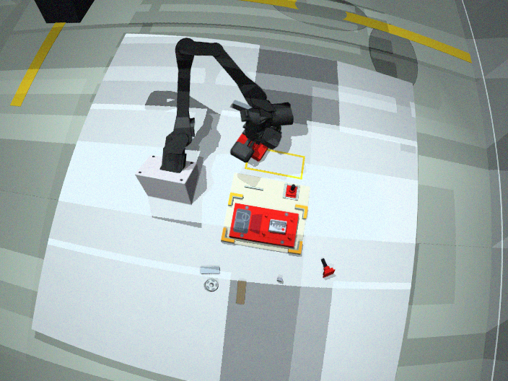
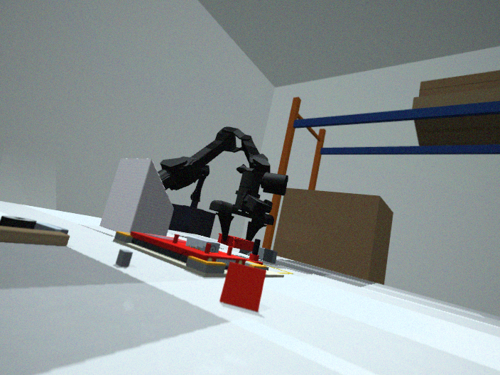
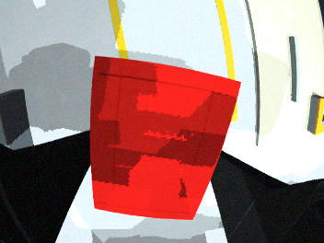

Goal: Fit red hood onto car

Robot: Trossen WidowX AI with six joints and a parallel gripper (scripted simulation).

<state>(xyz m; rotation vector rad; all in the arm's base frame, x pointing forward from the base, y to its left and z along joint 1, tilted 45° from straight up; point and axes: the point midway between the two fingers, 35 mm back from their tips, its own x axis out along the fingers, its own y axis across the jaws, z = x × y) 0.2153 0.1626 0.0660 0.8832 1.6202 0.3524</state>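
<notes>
The grey engine block lies 24 cm to the right of my gripper tip, 12 cm ahead of it and 1 cm below it. Round my gripper tip: red hood (1 cm above); wooden block (47 cm to the right, 5 cm ahead, 3 cm below).
</notes>
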